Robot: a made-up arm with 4 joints. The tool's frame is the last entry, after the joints.
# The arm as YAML. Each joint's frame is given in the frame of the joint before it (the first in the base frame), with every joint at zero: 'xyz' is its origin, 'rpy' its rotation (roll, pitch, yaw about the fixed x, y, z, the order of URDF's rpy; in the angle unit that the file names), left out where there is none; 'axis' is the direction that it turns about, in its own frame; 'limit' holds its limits. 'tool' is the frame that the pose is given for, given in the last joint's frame.
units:
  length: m
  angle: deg
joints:
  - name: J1
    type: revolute
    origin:
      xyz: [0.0, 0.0, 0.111]
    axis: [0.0, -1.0, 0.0]
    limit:
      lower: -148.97
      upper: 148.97
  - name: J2
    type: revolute
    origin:
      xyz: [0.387, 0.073, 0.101]
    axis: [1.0, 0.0, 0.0]
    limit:
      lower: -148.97
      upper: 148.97
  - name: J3
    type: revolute
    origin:
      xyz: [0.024, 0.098, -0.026]
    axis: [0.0, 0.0, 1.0]
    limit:
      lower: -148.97
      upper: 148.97
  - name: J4
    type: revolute
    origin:
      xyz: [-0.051, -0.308, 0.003]
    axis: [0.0, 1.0, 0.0]
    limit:
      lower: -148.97
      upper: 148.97
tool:
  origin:
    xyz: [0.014, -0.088, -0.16]
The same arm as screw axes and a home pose.
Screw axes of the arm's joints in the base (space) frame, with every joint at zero. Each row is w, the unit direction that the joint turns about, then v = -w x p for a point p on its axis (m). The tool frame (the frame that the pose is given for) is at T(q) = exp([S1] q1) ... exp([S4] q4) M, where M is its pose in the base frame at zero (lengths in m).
S1 = (0, -1, 0, 0.1110, 0.0000, 0.0000)
S2 = (1, 0, 0, 0.0000, 0.2120, -0.0730)
S3 = (0, 0, 1, 0.1710, -0.4110, 0.0000)
S4 = (0, 1, 0, -0.1890, 0.0000, 0.3600)
M =
1 0 0 0.3740
0 1 0 -0.2250
0 0 1 0.0290
0 0 0 1
Joint limits (deg, base to tool): -148.97..148.97 -148.97..148.97 -148.97..148.97 -148.97..148.97

